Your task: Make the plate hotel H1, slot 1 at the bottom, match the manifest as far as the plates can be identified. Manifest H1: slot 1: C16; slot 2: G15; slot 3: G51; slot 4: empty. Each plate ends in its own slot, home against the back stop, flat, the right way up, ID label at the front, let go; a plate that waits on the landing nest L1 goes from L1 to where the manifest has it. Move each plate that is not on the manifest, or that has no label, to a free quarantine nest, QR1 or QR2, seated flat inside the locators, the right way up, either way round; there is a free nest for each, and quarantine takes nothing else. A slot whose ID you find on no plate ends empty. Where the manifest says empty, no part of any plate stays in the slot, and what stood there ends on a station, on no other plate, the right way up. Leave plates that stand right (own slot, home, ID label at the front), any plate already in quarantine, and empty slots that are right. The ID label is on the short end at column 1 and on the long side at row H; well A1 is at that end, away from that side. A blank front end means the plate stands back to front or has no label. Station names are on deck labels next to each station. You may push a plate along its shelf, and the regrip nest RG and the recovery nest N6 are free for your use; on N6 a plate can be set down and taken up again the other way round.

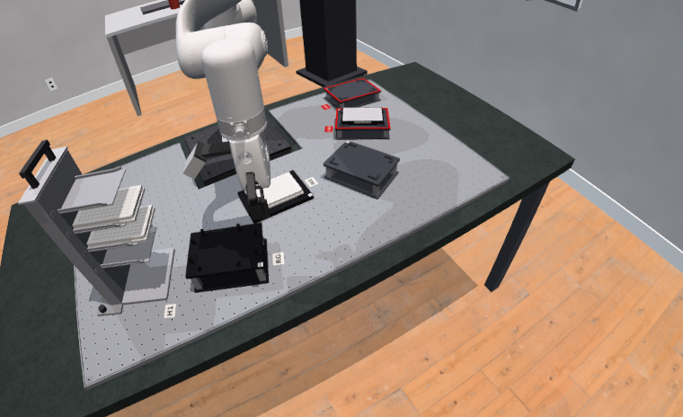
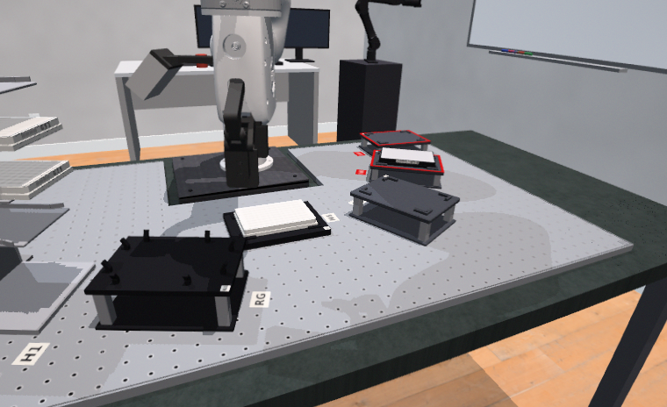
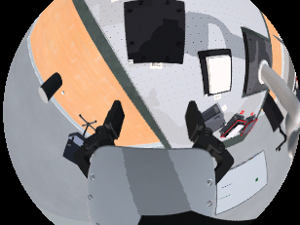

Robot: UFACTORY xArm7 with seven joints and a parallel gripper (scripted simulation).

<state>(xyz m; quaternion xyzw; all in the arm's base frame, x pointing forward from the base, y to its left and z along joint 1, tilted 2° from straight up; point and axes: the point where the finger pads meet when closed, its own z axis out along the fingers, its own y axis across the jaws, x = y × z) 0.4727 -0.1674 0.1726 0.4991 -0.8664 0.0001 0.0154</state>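
Right now my hand is 19 cm above the flat black nest N6, 17 cm past it and 11 cm to the right of it. Also, from my hand: deck label H1 (25 cm to the right, 19 cm below, 3 cm behind); black regrip nest RG (14 cm below, 9 cm to the right, 5 cm behind); RG deck label (19 cm below).
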